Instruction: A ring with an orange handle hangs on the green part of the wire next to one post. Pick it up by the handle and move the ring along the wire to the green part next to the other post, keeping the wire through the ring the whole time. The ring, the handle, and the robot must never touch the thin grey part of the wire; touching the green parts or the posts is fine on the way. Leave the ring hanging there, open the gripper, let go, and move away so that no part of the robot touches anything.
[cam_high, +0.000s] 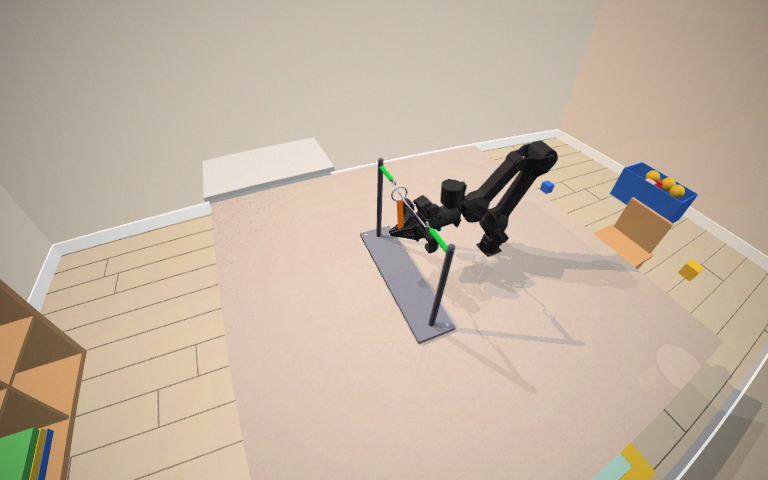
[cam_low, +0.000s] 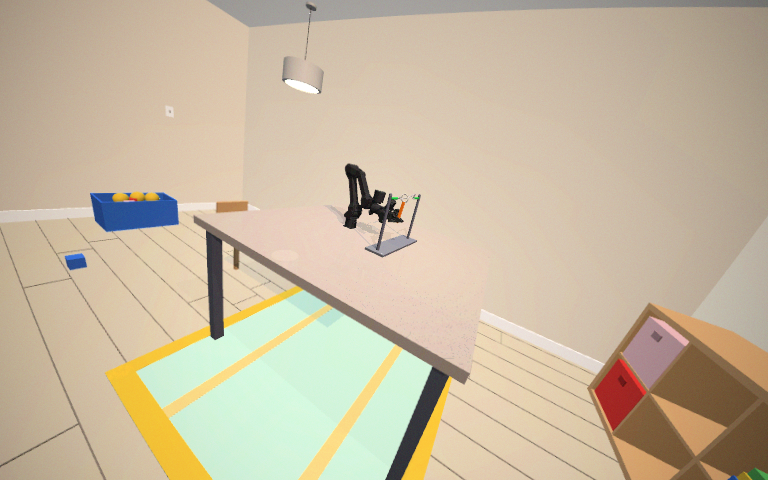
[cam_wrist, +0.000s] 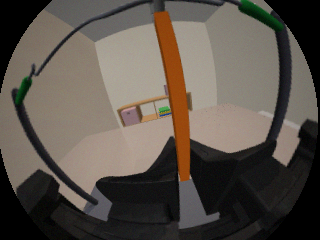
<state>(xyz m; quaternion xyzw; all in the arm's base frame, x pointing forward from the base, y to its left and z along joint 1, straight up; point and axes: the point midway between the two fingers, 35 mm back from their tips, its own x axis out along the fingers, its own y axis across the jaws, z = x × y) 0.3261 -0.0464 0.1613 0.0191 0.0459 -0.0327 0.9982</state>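
Right now the ring with orange handle is 8 cm above my gripper tip and 3 cm behind it.
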